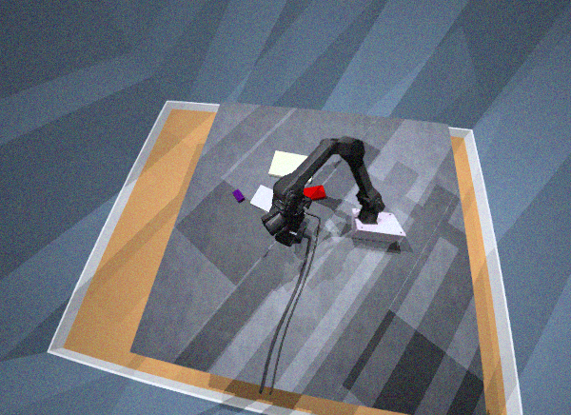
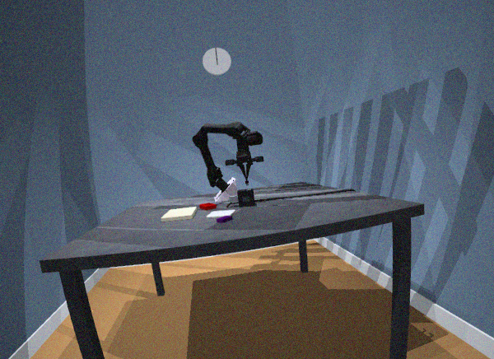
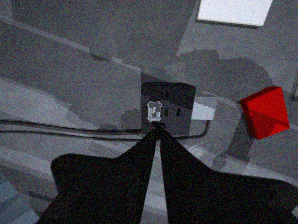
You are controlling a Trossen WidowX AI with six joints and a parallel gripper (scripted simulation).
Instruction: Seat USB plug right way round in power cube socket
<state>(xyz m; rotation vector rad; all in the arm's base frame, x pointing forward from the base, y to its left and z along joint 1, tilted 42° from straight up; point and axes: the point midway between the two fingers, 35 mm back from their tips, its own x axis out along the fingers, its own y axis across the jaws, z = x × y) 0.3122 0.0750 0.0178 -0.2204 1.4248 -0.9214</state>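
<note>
Now: gripper tip 2 cm above the silver USB plug. From my gripper tip the other things lie so: USB socket: 7 cm below, 1 cm to the left; then white square tile: 17 cm to the right, 14 cm ahead, 13 cm below; then red block: 20 cm to the right, 13 cm below, 9 cm behind.
</note>
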